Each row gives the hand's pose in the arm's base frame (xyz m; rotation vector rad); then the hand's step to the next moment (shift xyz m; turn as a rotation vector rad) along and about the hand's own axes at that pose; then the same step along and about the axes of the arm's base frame.
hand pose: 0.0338 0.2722 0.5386 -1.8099 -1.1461 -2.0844
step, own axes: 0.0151 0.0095 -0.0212 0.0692 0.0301 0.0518
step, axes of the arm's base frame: -0.0151 -0.0145 0.0182 0.0396 0.0360 0.0743
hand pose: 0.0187 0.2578 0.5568 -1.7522 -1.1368 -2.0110
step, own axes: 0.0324 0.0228 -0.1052 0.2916 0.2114 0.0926
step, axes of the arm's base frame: -0.0707 -0.0771 0.0411 0.1285 0.0095 0.3489
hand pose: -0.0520 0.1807 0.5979 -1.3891 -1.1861 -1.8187
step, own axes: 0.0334 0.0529 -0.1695 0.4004 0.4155 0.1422
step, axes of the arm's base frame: -0.0434 -0.1717 0.0357 0.2878 -0.0305 0.5191
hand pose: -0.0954 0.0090 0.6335 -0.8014 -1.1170 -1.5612
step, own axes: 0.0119 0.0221 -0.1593 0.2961 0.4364 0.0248
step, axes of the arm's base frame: 0.0243 -0.1545 -0.0393 0.3403 -0.1053 0.3897
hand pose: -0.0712 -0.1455 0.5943 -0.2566 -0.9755 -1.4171
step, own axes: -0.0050 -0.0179 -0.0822 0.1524 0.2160 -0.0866
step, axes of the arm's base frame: 0.0185 -0.0559 -0.0603 0.2084 -0.1234 0.1369
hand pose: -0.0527 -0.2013 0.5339 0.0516 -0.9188 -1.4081
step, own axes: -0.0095 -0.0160 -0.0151 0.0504 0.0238 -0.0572
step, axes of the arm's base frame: -0.0033 -0.0027 -0.0236 0.0465 -0.0649 0.0006
